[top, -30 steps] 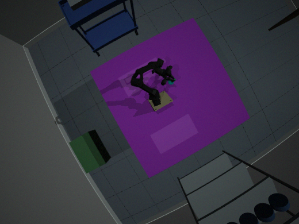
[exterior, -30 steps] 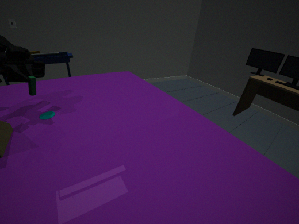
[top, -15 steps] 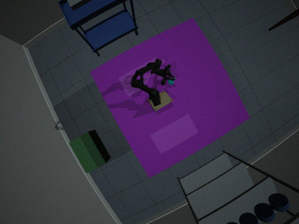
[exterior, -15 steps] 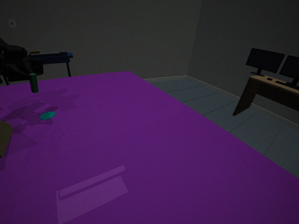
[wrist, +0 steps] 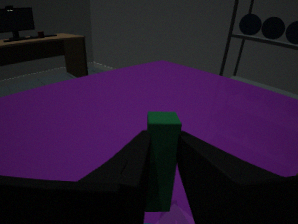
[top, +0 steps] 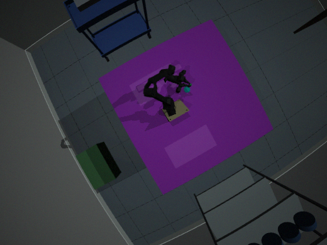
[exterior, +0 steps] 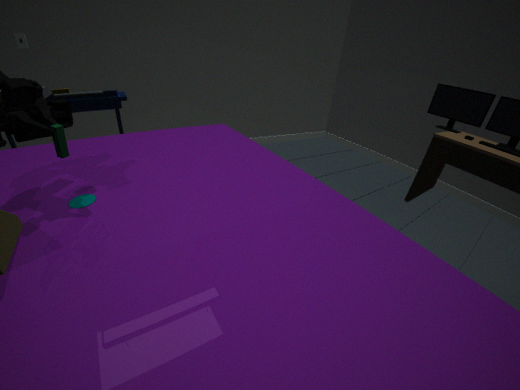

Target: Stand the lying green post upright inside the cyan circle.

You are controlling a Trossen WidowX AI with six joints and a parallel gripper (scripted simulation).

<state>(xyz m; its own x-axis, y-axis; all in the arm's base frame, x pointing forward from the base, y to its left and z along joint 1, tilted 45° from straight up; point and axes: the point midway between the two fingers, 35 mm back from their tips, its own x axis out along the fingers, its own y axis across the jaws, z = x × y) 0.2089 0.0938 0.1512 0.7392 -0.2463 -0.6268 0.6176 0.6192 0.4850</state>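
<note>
Right now the cyan circle is 160 mm below my gripper tip. Round my gripper tip: green post: 20 mm below.
</note>
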